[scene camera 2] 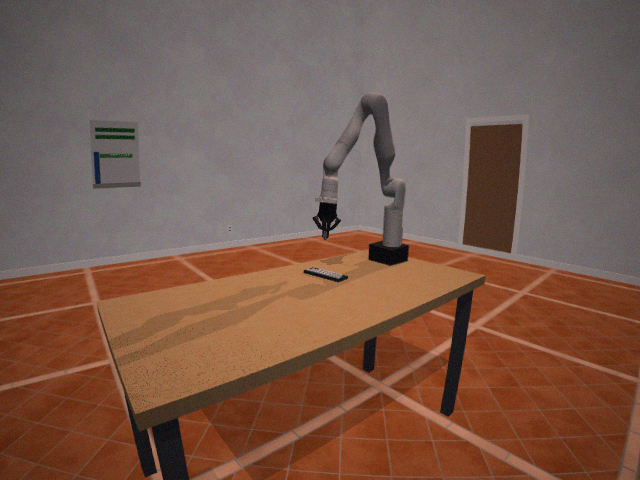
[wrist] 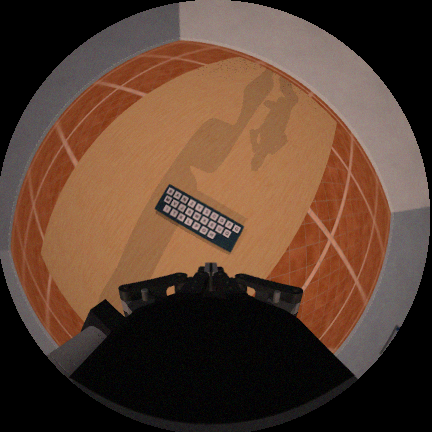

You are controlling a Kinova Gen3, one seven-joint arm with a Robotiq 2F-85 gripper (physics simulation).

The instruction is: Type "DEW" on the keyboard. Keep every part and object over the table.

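Places are measured from the arm's base along level axes (x left, y back, z up), in centimetres.
Where they show: gripper, fingertip midpoint: (scene camera 2: pixel 325 239) (wrist: pixel 210 269); arm's base, origin of the base link: (scene camera 2: pixel 391 244) (wrist: pixel 99 339).
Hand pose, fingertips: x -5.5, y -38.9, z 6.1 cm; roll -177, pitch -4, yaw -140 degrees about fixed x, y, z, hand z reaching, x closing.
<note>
Each offset is from my fingertips to the top centre of the thing. Level surfaces: height alone.
The keyboard {dx +6.1, dy -4.5, dz -12.6 cm} (scene camera 2: pixel 325 274) (wrist: pixel 201 218) is dark blue with white letter keys in three rows and lies flat on the table {dz -14.3 cm} (scene camera 2: pixel 248 335) (wrist: pixel 130 150), slanted in the wrist view. Its letters are small and blurred there; the D key {dx +2.0, dy -7.2, dz -12.6 cm} (wrist: pixel 222 220) appears in the top row towards the right, and the E key {dx +3.0, dy -5.2, dz -12.6 cm} (wrist: pixel 212 224) and W key {dx +6.6, dy -4.5, dz -12.6 cm} (wrist: pixel 197 215) in the middle row. My gripper (scene camera 2: pixel 325 236) (wrist: pixel 210 269) is shut with nothing between its fingertips. It points down and hangs well above the keyboard, touching nothing.
The arm's black base (scene camera 2: pixel 388 253) (wrist: pixel 102 317) stands at the table's far end. A wall panel (scene camera 2: pixel 116 170) with green text lines and a blue bar hangs at the left. A brown door (scene camera 2: pixel 492 186) is at the right. The arm's shadow falls across the table.
</note>
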